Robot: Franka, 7 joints.
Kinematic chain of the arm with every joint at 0, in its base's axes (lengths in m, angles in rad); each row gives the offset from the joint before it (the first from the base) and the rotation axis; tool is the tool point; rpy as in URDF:
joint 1: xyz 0 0 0.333 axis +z
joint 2: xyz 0 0 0 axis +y
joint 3: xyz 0 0 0.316 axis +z
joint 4: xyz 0.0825 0 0 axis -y
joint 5: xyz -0.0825 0 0.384 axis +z
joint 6: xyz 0 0 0 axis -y
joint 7: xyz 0.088 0 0 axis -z
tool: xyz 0 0 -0.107 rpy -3.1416 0 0
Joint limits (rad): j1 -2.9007..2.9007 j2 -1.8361..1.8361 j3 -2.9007..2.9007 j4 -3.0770..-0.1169 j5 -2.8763..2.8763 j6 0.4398..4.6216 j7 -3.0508..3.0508
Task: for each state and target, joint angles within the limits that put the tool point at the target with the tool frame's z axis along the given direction. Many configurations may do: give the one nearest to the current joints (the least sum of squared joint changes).
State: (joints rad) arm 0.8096 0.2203 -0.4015 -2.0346 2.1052 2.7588 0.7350
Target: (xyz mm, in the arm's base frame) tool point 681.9 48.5 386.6 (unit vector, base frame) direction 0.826 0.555 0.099
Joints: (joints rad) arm 0.4649 0.4244 -0.4804 -1.7967 2.4715 2.1825 0.7350
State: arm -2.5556 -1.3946 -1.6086 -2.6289 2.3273 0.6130 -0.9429
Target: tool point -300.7 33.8 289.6 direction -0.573 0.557 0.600
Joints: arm -1.8892 -1.1577 -1.9940 -3.0749 2.2353 1.0148 -0.9429
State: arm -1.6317 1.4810 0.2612 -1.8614 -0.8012 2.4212 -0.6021
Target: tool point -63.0 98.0 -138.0 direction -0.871 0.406 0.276
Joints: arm -1.2768 1.8171 0.0419 -2.3053 -0.8647 1.9358 -0.6021
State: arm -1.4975 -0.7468 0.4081 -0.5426 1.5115 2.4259 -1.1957
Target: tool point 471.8 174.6 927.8 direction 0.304 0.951 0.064
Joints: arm -1.1459 -0.2395 1.1027 -1.2343 1.7122 1.9197 -1.1957
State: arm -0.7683 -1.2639 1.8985 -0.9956 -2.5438 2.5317 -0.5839
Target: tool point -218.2 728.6 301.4 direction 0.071 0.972 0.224
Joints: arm -0.5453 -1.1358 2.0221 -1.3467 -2.2419 2.6157 -0.5839
